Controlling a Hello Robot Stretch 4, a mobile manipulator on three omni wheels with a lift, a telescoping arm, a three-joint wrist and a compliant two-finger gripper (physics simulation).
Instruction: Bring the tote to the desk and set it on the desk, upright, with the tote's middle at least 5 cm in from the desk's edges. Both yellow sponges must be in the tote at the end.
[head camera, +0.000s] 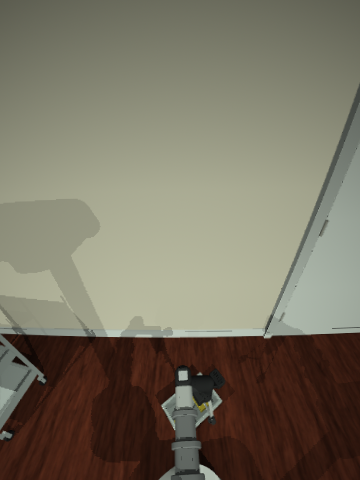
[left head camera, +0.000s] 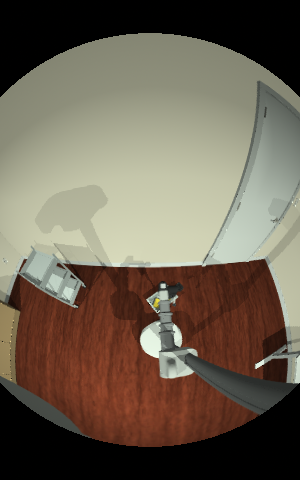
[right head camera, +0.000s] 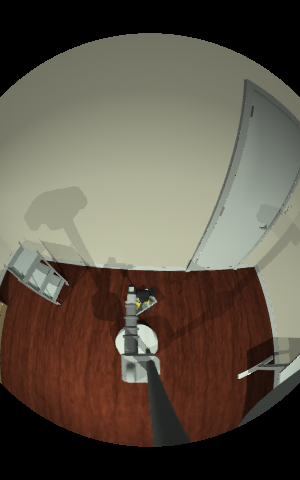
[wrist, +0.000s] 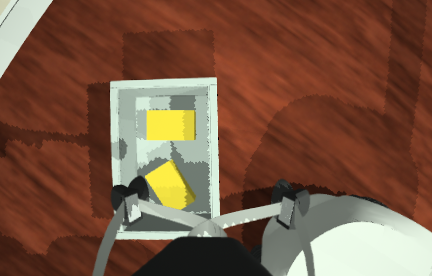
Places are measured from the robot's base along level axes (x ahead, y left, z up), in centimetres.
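Pixels of known places: gripper, fingertip midpoint: (head camera: 202, 406) (left head camera: 168, 299) (right head camera: 144, 303) (wrist: 210, 194).
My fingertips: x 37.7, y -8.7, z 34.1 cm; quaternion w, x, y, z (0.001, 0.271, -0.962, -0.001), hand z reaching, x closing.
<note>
Ahead of a thing's pixels: the offset from my fingertips to its middle. Level surfaces: height alone.
The light grey tote {dx +7.9, dy +4.2, dz -30.8 cm} (head camera: 170, 410) (wrist: 214, 150) stands upright on the floor below my gripper, partly hidden by the arm in the head views. Two yellow sponges lie inside: one sponge {dx +11.5, dy -1.5, dz -34.3 cm} (wrist: 170, 125) near the far end, the other sponge {dx +4.5, dy +9.9, dz -34.3 cm} (wrist: 170, 185) turned at an angle towards the near end. My gripper (wrist: 210, 194) is open and empty, pointing down above the tote's near part. In the wrist view its left fingertip overlaps the tote's left wall, and its right fingertip is outside, right of the tote. Part of the desk {dz -33.7 cm} (left head camera: 270, 358) (right head camera: 255, 368) shows at the right edge.
A grey wheeled cart (left head camera: 40, 267) (right head camera: 22, 257) stands at the left by the wall. A grey door (head camera: 330, 280) (left head camera: 272, 165) (right head camera: 260, 165) is at the right of the far wall. A tan cabinet (left head camera: 7, 340) shows at the left edge. My round white base (wrist: 350, 250) is close to the tote.
</note>
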